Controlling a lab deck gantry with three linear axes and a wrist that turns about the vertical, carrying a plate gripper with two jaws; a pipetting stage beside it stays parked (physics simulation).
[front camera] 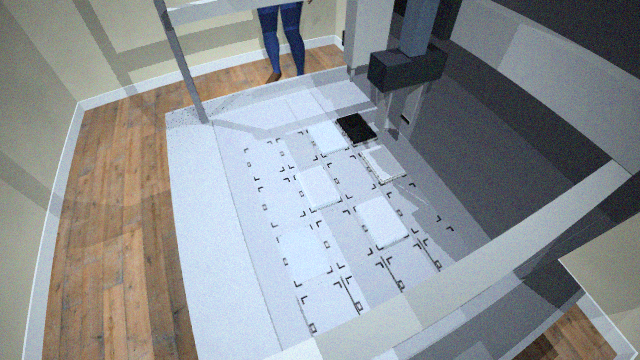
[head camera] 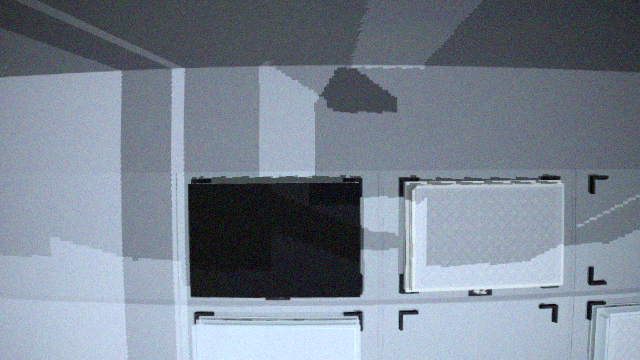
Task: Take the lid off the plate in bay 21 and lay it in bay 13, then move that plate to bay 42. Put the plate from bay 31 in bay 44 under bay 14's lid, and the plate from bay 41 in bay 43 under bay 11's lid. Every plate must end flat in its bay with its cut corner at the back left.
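Places are measured from the robot's base along level axes (x ahead, y left, z up), in metres.
Where they show: gripper, between the fingertips: [front camera: 392, 124]; robot's base, origin of its link: [front camera: 245, 150].
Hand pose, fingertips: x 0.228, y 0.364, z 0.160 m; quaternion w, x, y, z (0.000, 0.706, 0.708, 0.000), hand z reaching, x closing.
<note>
Things, the pixels of their top centre, and the offset from my fingertips. "spot": a spot on its surface instead.
- black plate, centre of its top: [head camera: 273, 241] [front camera: 356, 126] 0.000 m left, 0.164 m back, 0.143 m down
- pale plate, centre of its top: [front camera: 327, 135] 0.107 m right, 0.164 m back, 0.143 m down
- clear lid, centre of its top: [front camera: 303, 252] 0.321 m right, 0.164 m ahead, 0.152 m down
- bay 22, a spot on its surface: [front camera: 318, 187] spot: 0.213 m right, 0.009 m ahead, 0.146 m down
- bay 33, a spot on its surface: [head camera: 622, 332] spot: 0.082 m right, 0.117 m ahead, 0.145 m down
My gripper [front camera: 395, 124] is open, with nothing between its jaws, above the deck to the right of bay 41 in the front view. It does not show in the head view. The black plate [front camera: 356, 128] [head camera: 275, 240] lies flat in bay 41. A pale plate with a well pattern, without a lid, [front camera: 383, 163] [head camera: 492, 235] lies flat in bay 42. A pale plate [front camera: 327, 136] [head camera: 277, 342] lies in bay 31. A clear lid [front camera: 305, 253] lies in bay 13. Bay 21 holds no plate. Lids in bays 11 and 14 cannot be made out.
Other pale plates stand in bay 22 [front camera: 318, 187] and in bay 33 [front camera: 381, 221] [head camera: 622, 332]. A grey post [front camera: 182, 65] stands at the deck's back left, and a pale frame beam [front camera: 480, 250] crosses the front. A person's legs [front camera: 282, 35] show behind the deck.
</note>
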